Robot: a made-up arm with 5 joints.
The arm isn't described. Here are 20 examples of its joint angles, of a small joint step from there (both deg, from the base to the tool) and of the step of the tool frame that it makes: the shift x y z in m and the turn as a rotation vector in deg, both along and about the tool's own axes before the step.
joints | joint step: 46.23 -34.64 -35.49 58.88 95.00 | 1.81 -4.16 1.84 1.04 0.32
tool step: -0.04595 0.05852 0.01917 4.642 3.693 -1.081
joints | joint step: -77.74 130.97 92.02 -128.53 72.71 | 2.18 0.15 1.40 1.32 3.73
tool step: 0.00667 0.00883 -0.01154 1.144 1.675 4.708
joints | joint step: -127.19 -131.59 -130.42 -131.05 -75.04 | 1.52 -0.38 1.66 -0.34 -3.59
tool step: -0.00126 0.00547 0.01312 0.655 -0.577 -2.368
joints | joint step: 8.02 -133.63 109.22 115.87 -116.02 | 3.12 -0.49 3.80 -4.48 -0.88
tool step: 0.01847 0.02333 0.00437 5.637 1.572 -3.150
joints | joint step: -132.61 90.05 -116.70 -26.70 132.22 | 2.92 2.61 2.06 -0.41 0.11
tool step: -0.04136 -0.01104 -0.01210 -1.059 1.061 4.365
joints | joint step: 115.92 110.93 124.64 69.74 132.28 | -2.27 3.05 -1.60 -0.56 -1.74
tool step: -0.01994 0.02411 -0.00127 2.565 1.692 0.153
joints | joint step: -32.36 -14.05 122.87 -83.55 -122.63 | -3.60 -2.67 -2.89 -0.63 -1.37
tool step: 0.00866 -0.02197 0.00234 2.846 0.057 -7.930
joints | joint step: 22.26 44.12 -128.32 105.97 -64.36 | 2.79 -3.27 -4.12 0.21 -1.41
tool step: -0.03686 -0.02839 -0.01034 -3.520 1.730 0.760
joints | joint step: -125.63 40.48 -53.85 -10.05 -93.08 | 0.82 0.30 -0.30 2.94 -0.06
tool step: 0.00492 -0.00588 -0.00353 -2.365 -0.409 0.241
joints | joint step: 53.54 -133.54 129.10 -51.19 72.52 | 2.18 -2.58 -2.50 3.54 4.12
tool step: -0.00009 0.03352 -0.01662 1.157 -2.119 0.819
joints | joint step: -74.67 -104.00 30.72 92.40 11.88 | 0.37 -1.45 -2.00 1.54 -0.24
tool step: 0.00546 -0.00882 0.00369 -1.287 1.424 1.771
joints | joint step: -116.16 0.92 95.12 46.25 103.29 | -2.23 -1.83 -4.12 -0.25 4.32
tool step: 0.03334 -0.03118 -0.00870 -3.196 -3.759 8.827
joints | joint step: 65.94 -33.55 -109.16 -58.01 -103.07 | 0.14 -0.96 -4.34 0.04 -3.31
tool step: -0.00815 -0.02992 -0.00863 -1.355 1.590 -7.115
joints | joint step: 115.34 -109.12 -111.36 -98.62 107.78 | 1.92 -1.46 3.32 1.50 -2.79
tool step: 0.00479 -0.00917 0.01279 2.683 1.094 0.153
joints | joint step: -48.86 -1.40 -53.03 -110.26 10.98 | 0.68 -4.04 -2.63 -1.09 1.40
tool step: -0.00197 -0.01431 -0.02219 1.896 1.871 -1.248
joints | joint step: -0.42 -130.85 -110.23 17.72 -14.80 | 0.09 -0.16 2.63 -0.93 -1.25
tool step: 0.00249 -0.01853 0.01663 -2.121 -1.416 -2.123
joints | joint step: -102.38 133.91 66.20 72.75 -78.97 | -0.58 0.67 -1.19 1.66 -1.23
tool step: -0.00365 -0.01237 -0.00854 -2.379 0.564 -0.448
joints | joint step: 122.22 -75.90 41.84 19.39 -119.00 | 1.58 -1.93 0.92 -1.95 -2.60
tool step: 0.01591 0.02411 0.01145 2.827 -0.655 -0.666
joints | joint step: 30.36 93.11 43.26 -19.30 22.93 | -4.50 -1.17 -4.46 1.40 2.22
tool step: -0.02390 0.02532 -0.01002 6.444 1.532 4.493
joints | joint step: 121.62 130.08 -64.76 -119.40 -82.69 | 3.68 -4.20 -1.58 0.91 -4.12
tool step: 0.01080 -0.06382 -0.03495 -3.338 2.289 -9.602
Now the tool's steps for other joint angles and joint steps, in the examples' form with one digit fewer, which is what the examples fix.
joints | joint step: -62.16 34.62 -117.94 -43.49 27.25 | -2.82 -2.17 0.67 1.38 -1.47
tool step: -0.0297 0.0139 -0.0013 0.81 2.48 -4.36
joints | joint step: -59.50 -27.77 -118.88 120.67 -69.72 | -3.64 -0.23 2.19 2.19 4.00
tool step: 0.0214 -0.0150 0.0151 -3.61 -0.39 4.14
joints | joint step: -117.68 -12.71 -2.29 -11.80 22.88 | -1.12 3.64 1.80 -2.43 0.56
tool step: 0.0010 0.0141 0.0123 -2.45 -1.92 -2.82
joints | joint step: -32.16 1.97 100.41 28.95 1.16 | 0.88 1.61 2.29 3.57 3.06
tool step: -0.0379 -0.0191 0.0033 -2.62 5.28 1.68
